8 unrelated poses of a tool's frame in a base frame.
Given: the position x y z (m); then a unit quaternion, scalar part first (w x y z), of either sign.
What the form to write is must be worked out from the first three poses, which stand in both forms.
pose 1, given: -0.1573 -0.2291 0.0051 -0.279 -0.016 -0.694 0.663
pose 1, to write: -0.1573 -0.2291 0.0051 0.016 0.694 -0.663 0.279
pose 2, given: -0.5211 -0.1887 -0.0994 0.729 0.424 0.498 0.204
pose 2, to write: -0.5211 -0.1887 -0.0994 0.424 0.498 0.204 0.729
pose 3, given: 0.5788 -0.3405 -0.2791 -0.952 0.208 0.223 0.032
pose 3, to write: 0.5788 -0.3405 -0.2791 -0.208 -0.223 -0.032 0.952
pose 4, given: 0.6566 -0.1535 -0.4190 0.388 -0.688 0.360 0.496
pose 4, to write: 0.6566 -0.1535 -0.4190 -0.688 0.360 0.496 0.388
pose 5, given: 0.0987 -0.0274 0.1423 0.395 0.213 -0.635 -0.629
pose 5, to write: 0.0987 -0.0274 0.1423 0.213 -0.635 -0.629 0.395
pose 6, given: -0.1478 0.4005 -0.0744 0.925 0.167 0.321 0.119
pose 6, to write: -0.1478 0.4005 -0.0744 0.167 0.321 0.119 0.925
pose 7, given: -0.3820 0.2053 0.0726 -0.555 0.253 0.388 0.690
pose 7, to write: -0.3820 0.2053 0.0726 -0.253 -0.388 -0.690 0.555
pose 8, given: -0.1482 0.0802 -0.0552 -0.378 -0.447 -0.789 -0.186
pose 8, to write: -0.1482 0.0802 -0.0552 0.447 0.789 0.186 0.378
